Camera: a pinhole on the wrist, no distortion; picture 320 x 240 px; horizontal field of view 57.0 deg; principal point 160.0 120.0 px. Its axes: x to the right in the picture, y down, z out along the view. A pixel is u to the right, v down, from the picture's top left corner.
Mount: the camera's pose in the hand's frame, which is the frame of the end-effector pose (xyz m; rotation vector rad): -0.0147 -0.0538 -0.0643 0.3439 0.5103 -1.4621
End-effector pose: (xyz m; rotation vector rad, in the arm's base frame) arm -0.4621 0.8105 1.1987 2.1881 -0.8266 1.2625
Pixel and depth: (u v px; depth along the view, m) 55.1 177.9 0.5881
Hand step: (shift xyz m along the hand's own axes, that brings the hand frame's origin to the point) 0.1631 -0.1699 0.5340
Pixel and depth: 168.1 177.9 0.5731
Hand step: 0.1656 -0.3539 0.4035
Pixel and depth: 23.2 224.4 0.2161
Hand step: 0.0837 -0.0735 0.1649
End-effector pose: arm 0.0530 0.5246 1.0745 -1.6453 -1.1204 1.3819
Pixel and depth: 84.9 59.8 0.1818
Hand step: -0.0315 -0.1119 0.1172
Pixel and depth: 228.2 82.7 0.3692
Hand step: -0.0145 -0.3219 0.2076
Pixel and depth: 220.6 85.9 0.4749
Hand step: -0.0097 -0.3877 0.2914
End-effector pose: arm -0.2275 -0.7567 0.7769 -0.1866 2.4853 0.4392
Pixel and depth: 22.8 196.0 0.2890
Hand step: 0.0892 -0.0823 0.2448
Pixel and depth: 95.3 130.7 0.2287
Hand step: 0.0191 -0.1288 0.1551
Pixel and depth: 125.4 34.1 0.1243
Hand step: -0.0364 -0.1090 0.0517
